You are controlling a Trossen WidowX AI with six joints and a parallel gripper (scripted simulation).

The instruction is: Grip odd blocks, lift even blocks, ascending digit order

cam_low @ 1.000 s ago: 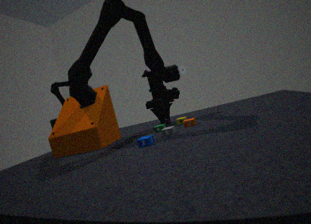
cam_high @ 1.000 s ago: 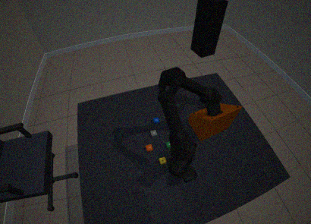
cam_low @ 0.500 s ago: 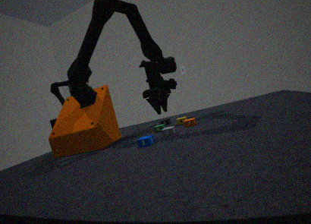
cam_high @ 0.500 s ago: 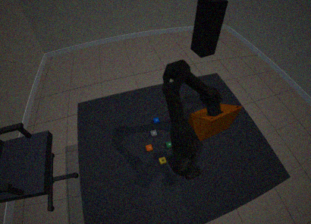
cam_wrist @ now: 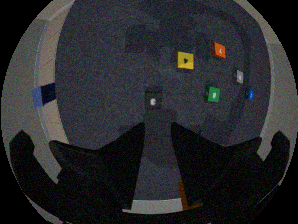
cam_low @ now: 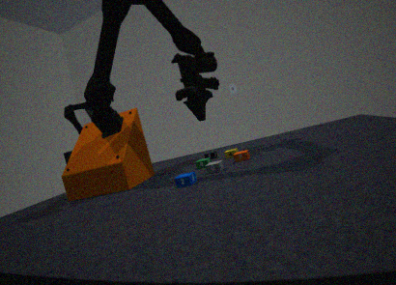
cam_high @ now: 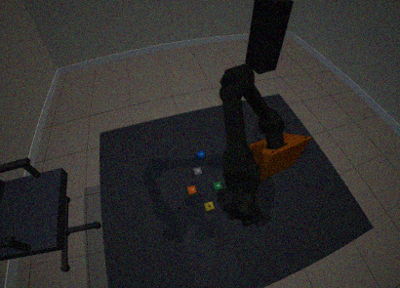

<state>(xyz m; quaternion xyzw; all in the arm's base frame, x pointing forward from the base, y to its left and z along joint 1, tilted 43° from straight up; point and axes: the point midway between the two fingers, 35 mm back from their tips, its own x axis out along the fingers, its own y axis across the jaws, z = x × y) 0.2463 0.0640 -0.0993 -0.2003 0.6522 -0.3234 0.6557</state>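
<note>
Right now my gripper tip is 7 cm short of the yellow block, 7 cm to the left of it and 11 cm above it. From my gripper tip the other things lie so: orange block 10 cm ahead, 17 cm to the right, 11 cm below; then green block 13 cm to the right, 11 cm below; then black block 11 cm below.
</note>
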